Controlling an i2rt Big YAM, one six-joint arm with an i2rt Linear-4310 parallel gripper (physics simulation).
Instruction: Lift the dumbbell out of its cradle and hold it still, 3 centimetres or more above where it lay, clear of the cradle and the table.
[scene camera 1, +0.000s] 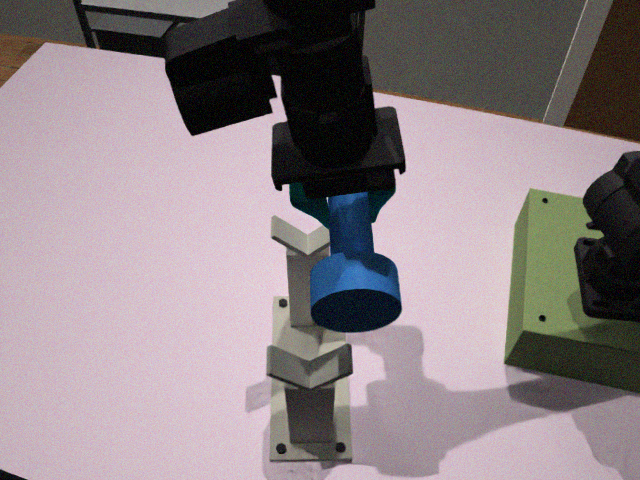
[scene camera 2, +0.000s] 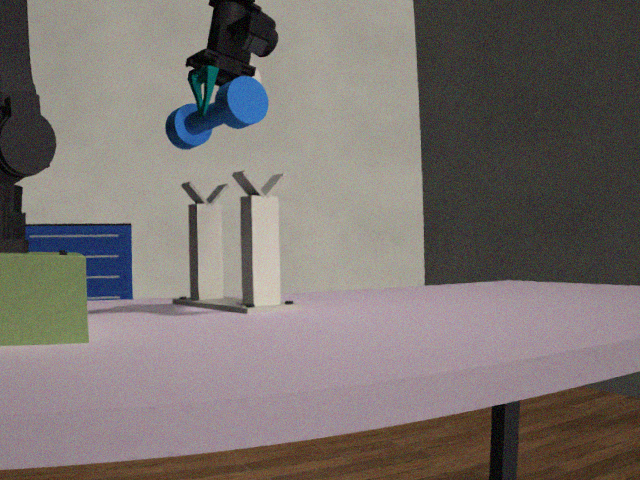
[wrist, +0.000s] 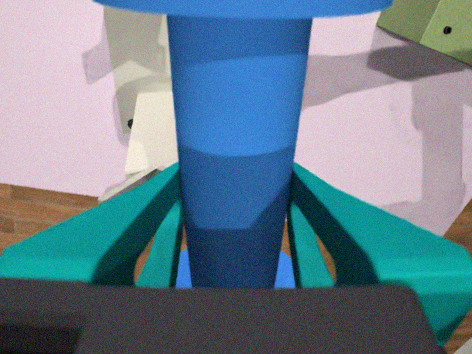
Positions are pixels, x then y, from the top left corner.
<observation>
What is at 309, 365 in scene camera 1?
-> A pale cradle.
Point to a blue dumbbell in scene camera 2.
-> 243, 101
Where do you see a blue dumbbell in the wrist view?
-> At 237, 81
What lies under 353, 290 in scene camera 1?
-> A blue dumbbell.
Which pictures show the gripper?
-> Scene camera 1, scene camera 2 and the wrist view: all of them.
</observation>
